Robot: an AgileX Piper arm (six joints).
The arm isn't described. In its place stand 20 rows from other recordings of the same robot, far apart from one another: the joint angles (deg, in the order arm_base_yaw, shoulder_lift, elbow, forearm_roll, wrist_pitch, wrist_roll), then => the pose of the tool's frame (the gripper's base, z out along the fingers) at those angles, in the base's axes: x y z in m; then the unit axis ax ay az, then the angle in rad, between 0 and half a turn.
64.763, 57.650, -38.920, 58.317, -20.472, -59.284 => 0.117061 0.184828 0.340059 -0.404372 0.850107 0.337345 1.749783
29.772, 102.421, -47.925, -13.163, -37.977, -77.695 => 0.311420 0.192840 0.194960 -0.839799 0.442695 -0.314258 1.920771
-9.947, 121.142, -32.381, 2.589, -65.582, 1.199 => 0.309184 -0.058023 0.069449 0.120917 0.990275 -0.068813 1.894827
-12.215, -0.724, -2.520, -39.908, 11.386, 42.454 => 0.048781 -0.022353 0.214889 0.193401 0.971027 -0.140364 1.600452
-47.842, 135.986, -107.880, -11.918, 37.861, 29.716 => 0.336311 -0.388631 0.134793 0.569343 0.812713 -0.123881 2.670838
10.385, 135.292, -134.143, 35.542, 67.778, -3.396 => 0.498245 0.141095 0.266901 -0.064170 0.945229 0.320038 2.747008
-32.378, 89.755, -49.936, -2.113, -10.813, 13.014 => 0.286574 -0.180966 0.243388 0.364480 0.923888 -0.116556 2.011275
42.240, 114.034, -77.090, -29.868, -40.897, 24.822 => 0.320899 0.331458 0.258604 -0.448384 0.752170 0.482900 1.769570
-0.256, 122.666, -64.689, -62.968, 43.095, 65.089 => 0.370655 -0.057037 0.082853 0.124491 0.942185 -0.311109 2.856583
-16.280, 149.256, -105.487, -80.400, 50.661, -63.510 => 0.469462 -0.209396 0.049012 0.715896 -0.566423 0.408238 2.493137
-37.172, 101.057, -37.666, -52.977, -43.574, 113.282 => 0.276407 -0.146742 0.154361 0.625196 0.665705 0.407391 2.315849
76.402, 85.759, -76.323, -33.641, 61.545, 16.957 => 0.115352 0.288361 0.340229 -0.568951 0.820947 -0.048385 2.450862
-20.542, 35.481, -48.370, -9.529, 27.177, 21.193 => 0.104302 -0.046432 0.402145 0.315418 0.944113 -0.095716 1.737716
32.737, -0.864, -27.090, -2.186, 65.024, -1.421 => -0.004537 -0.006658 0.263916 -0.289859 0.948554 0.127386 2.160000
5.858, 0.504, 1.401, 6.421, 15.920, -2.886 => 0.055292 0.008479 0.179525 -0.034550 0.996293 0.078782 1.800756
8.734, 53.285, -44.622, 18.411, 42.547, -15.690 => 0.171937 0.046077 0.315817 -0.136296 0.981919 0.131373 2.370312
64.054, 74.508, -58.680, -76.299, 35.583, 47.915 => 0.169872 0.231544 0.353701 -0.537564 0.841014 -0.060997 1.868170
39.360, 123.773, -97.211, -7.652, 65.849, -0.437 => 0.343144 0.267161 0.174337 -0.364200 0.929950 -0.050518 3.058150
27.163, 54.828, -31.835, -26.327, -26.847, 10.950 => 0.172084 0.108784 0.329471 -0.433662 0.870818 0.231543 1.511915
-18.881, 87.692, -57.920, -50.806, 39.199, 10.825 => 0.281634 -0.143429 0.259055 -0.028933 0.933174 -0.358258 2.781490
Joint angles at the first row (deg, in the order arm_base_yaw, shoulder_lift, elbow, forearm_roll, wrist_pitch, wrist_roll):
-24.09 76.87 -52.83 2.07 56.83 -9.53
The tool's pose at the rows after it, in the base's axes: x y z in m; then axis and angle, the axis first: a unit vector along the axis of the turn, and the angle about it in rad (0 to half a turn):
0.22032 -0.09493 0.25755 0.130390 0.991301 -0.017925 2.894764
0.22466 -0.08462 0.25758 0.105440 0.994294 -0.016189 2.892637
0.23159 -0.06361 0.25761 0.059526 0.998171 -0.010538 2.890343
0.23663 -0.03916 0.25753 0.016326 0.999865 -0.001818 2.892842
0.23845 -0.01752 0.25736 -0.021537 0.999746 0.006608 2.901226
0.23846 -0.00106 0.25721 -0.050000 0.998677 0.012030 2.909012
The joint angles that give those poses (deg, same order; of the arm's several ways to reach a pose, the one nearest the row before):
-24.09 76.87 -52.83 2.46 56.83 -10.20
-21.39 76.87 -52.83 2.36 56.72 -10.33
-16.10 76.87 -52.83 2.36 56.66 -10.33
-10.18 76.87 -52.83 2.46 56.87 -9.40
-5.05 76.87 -52.83 2.66 57.37 -8.69
-1.12 76.87 -52.83 2.69 57.77 -8.03

